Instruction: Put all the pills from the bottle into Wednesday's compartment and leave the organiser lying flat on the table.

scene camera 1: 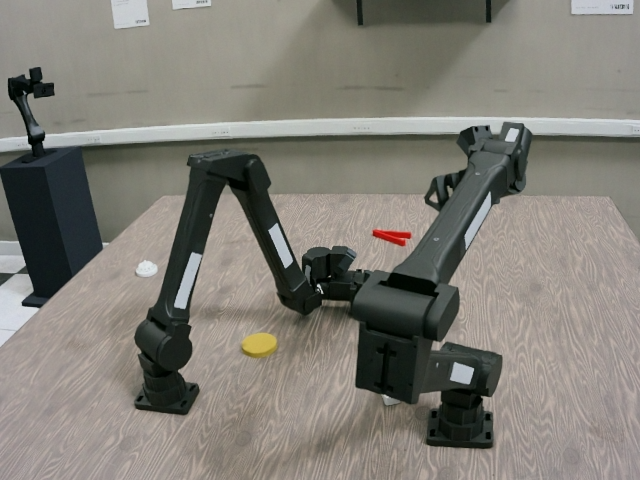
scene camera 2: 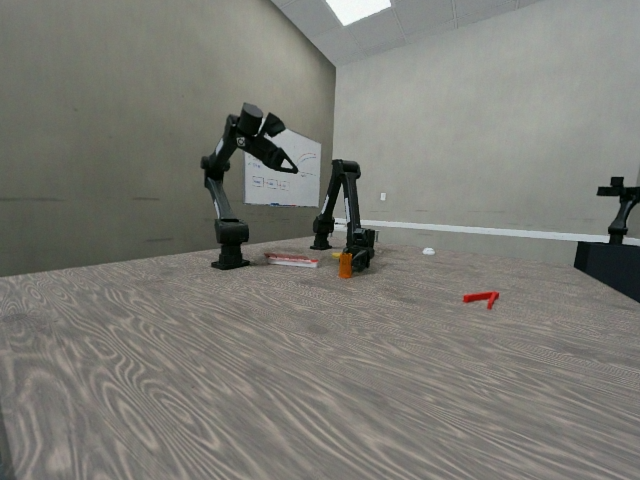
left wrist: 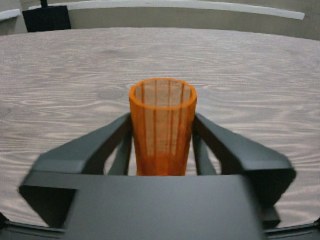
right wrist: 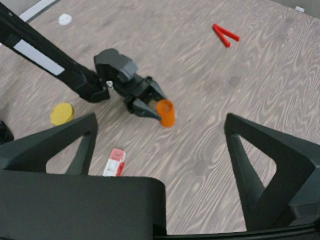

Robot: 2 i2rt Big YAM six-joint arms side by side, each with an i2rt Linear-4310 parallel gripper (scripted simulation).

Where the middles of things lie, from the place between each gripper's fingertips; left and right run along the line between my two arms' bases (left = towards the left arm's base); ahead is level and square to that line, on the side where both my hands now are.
Scene:
Right now my left hand is 30 mm above the orange pill bottle [left wrist: 162, 133]. Round my left hand: yellow disc [scene camera 1: 258, 345] (190 mm behind, 270 mm to the left, 40 mm below).
Right now my right hand [scene camera 1: 444, 197] is 33 cm above the orange pill bottle, 13 cm to the right of it and 13 cm short of it. From my right hand the other things lie so: yellow disc 41 cm to the left, 34 cm below, 6 cm behind.

